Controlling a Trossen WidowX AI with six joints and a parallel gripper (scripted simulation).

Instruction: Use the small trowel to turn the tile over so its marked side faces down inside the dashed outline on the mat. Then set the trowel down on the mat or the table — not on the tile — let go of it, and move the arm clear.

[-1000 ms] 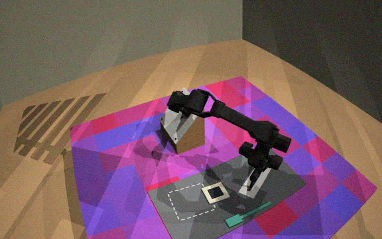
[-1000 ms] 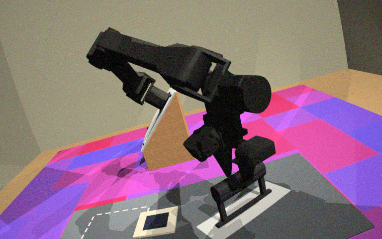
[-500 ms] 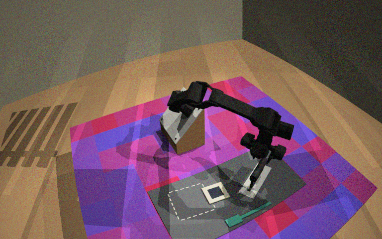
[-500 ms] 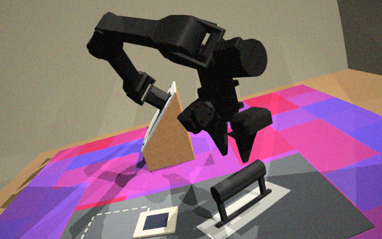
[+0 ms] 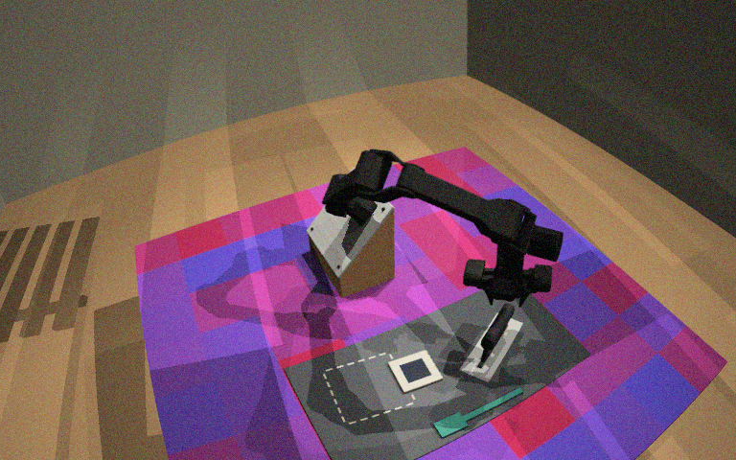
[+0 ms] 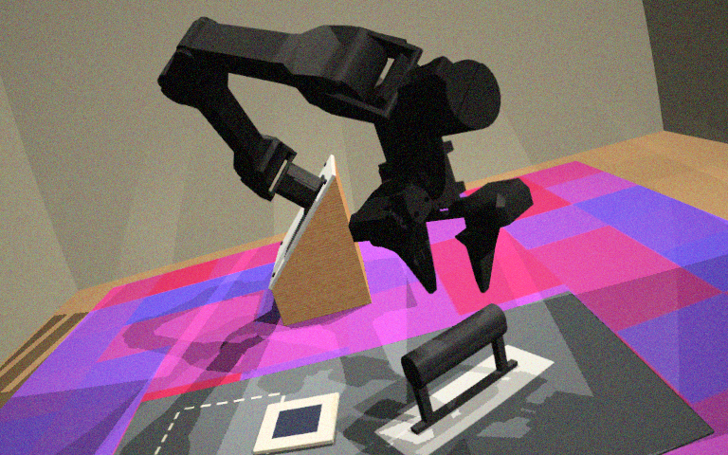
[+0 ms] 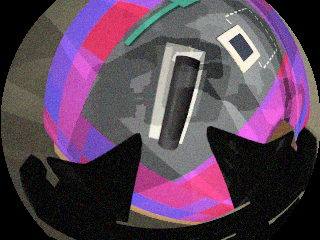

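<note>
Right now my gripper tip is 140 mm to the left of the grey mat and 140 mm above it. Round my gripper tip: tile (30 mm behind, 210 mm to the right, 120 mm below); green trowel (140 mm ahead, 170 mm to the right, 120 mm below).
</note>
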